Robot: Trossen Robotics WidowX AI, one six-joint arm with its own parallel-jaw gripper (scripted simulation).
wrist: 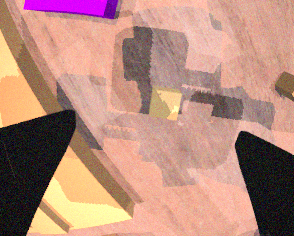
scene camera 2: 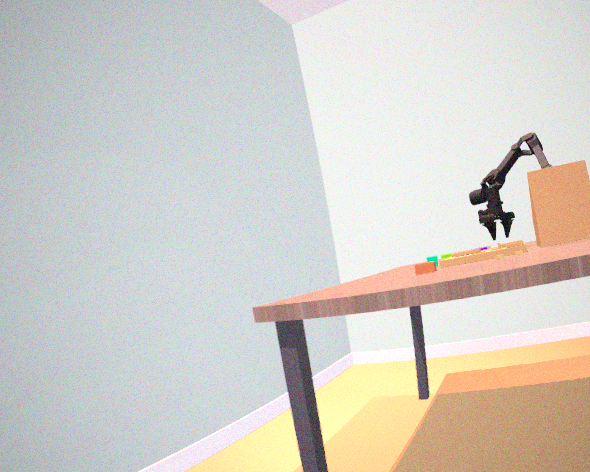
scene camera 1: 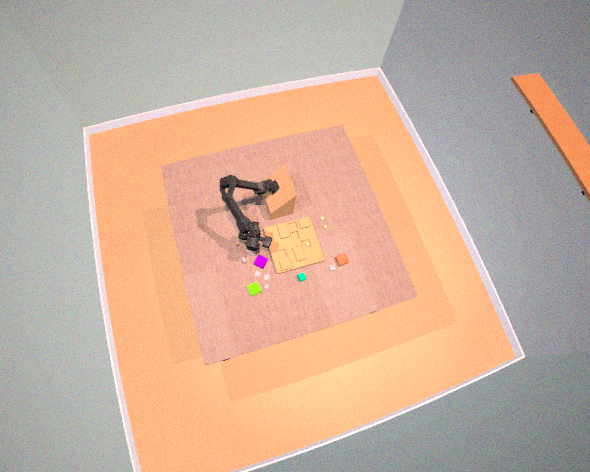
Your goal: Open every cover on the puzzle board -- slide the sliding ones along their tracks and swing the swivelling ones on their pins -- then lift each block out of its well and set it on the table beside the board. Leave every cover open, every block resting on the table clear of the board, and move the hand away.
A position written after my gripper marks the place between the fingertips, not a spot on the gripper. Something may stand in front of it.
Note:
My gripper (scene camera 2: 501,239) is open and holds nothing. I also see a tan puzzle board (scene camera 1: 280,249).
My gripper shows as well in the wrist view (wrist: 159,129). The tan puzzle board is seen too in the wrist view (wrist: 82,189) and in scene camera 2 (scene camera 2: 490,253).

